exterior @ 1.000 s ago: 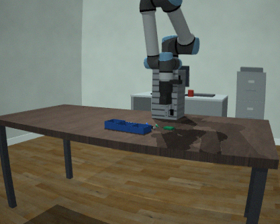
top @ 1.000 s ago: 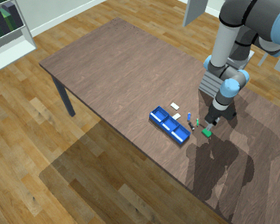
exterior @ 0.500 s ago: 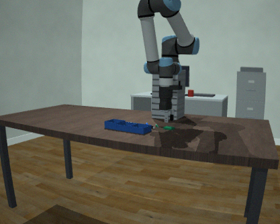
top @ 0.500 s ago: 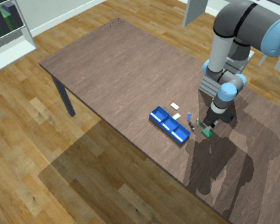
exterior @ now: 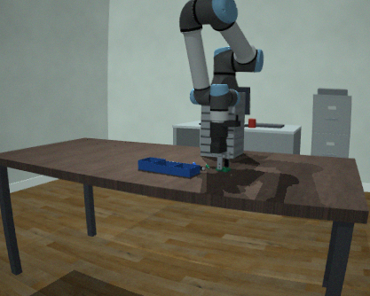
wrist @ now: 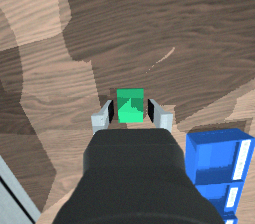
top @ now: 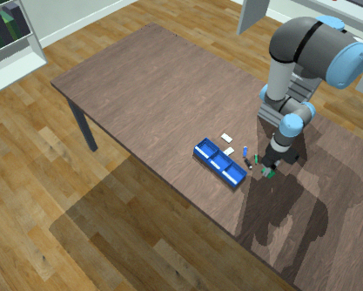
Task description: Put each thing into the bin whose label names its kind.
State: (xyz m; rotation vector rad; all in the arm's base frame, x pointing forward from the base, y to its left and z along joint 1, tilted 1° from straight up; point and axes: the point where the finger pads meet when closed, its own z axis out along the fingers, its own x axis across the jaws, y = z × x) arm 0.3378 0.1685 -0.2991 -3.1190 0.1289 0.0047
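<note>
My gripper is now 20 mm above the green block. Round my hand: blue cylinder 140 mm to the right, 20 mm below; black cylinder 30 mm ahead, 90 mm to the right, 20 mm below; green cylinder 10 mm behind, 80 mm to the right, 20 mm below.
</note>
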